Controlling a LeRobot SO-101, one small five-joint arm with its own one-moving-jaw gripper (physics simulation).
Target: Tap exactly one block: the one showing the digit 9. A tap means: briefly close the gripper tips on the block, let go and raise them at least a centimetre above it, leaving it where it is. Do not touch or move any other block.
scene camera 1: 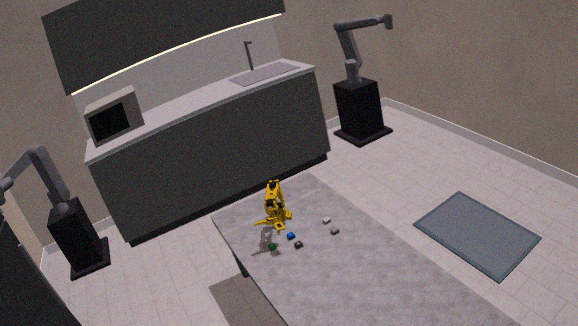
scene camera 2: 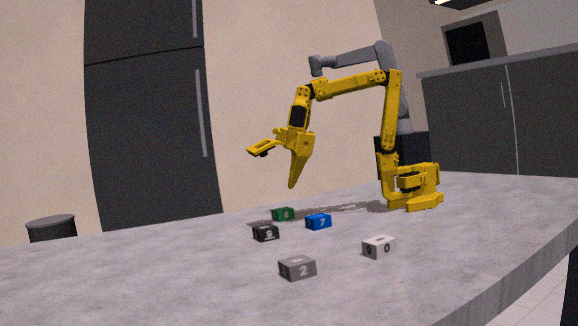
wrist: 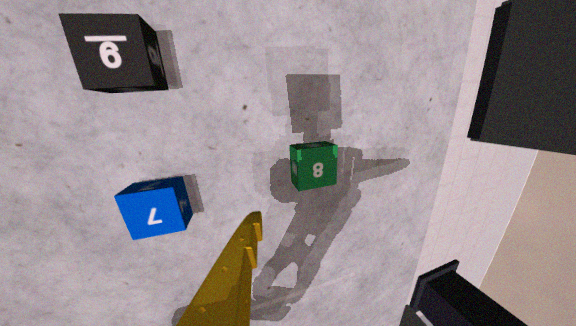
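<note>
The black block (scene camera 1: 298, 244) (scene camera 2: 265, 233) (wrist: 95, 72) shows a white 9 with a bar, upside down at the upper left of the wrist view. My gripper (scene camera 1: 267, 228) (scene camera 2: 292, 184) (wrist: 255, 218) is fully open and empty, high above the table. In the wrist view one notched jaw shows, its tip pointing between the blue and green blocks, well to the lower right of the black block; the moving jaw is out of that picture. The blue 7 block (scene camera 1: 290, 235) (scene camera 2: 318, 221) (wrist: 152, 215) and green 8 block (scene camera 1: 272, 246) (scene camera 2: 283, 214) (wrist: 314, 170) are upright and apart.
A grey 2 block (scene camera 1: 334, 230) (scene camera 2: 297, 268) and a white 0 block (scene camera 1: 326, 220) (scene camera 2: 379, 247) stand farther off on the table (scene camera 1: 380, 280) (scene camera 2: 150, 280). The arm's shadow falls around the green block. The table edge runs along the right of the wrist view.
</note>
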